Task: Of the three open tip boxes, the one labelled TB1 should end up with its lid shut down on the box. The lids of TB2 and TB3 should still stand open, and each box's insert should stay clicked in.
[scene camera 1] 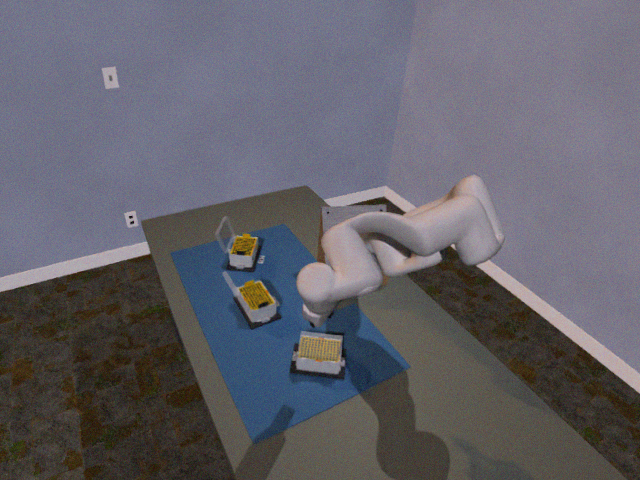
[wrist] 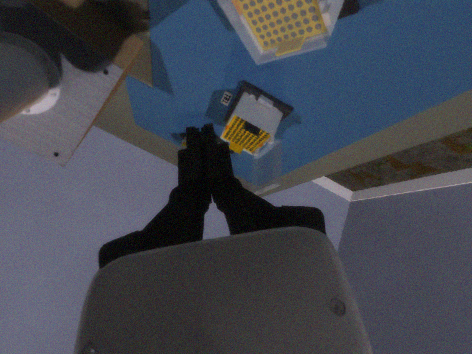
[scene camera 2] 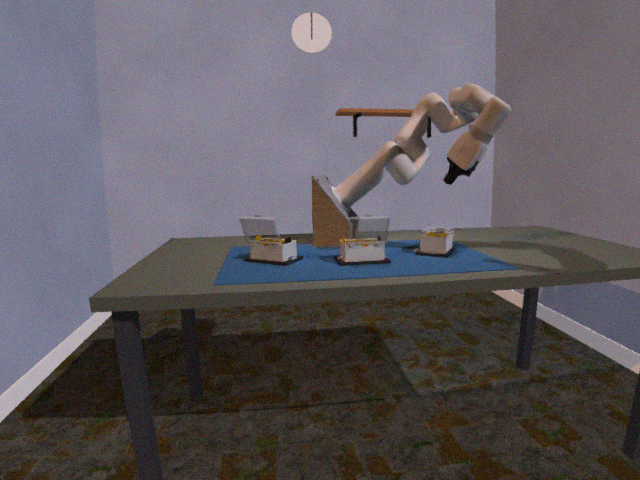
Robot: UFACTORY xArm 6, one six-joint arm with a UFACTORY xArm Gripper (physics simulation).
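Places are measured from the arm's base along level axes (x back, y right, z up), in centimetres.
Where they show: gripper, fingertip midpoint: (wrist: 204, 141) (scene camera 2: 446, 182); arm's base, origin of the base link: (wrist: 18, 75) (scene camera 2: 339, 200).
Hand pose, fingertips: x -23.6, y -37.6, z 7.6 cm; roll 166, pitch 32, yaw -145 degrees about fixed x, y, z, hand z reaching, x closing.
Each offset is from my fingertips to the top centre of the thing. "spot": to the spot under its first point. Level surfaces: height alone.
The nearest tip box @[dy +3.8, dx +0.8, dz -15.7 cm] (scene camera 1: 320, 356) (scene camera 2: 435, 242) (wrist: 287, 22) has its clear lid down over the yellow insert; whether it is fully seated is unclear. The middle box @[dy +28.3, dx -12.8, dz -16.8 cm] (scene camera 1: 258, 304) (scene camera 2: 361, 251) (wrist: 257, 115) has its lid @[dy +26.3, dx -20.4, dz -8.0 cm] (scene camera 1: 230, 283) (scene camera 2: 373, 227) (wrist: 268, 162) standing open. The far box @[dy +55.3, dx -13.4, dz -16.8 cm] (scene camera 1: 244, 253) (scene camera 2: 273, 251) also has its lid @[spot: dy +58.1, dx -21.3, dz -13.5 cm] (scene camera 1: 224, 235) (scene camera 2: 259, 228) standing open; in the wrist view it is mostly behind the fingers. Inserts look seated. A small label @[spot: dy +29.6, dx -7.5, dz -23.2 cm] (wrist: 226, 98) beside the middle box is too blurred to read surely. My gripper (scene camera 1: 312, 324) (scene camera 2: 449, 180) (wrist: 204, 141) is shut and empty, above and apart from the nearest box.
The boxes stand on dark bases on a blue mat @[dz -23.4 cm] (scene camera 1: 222, 351) (scene camera 2: 310, 271) on the table @[dz -23.7 cm] (scene camera 1: 465, 382) (scene camera 2: 155, 268). The arm's slanted wooden mount (scene camera 2: 329, 222) (wrist: 95, 110) stands behind the mat. A wall shelf (scene camera 2: 379, 112) is behind the arm.
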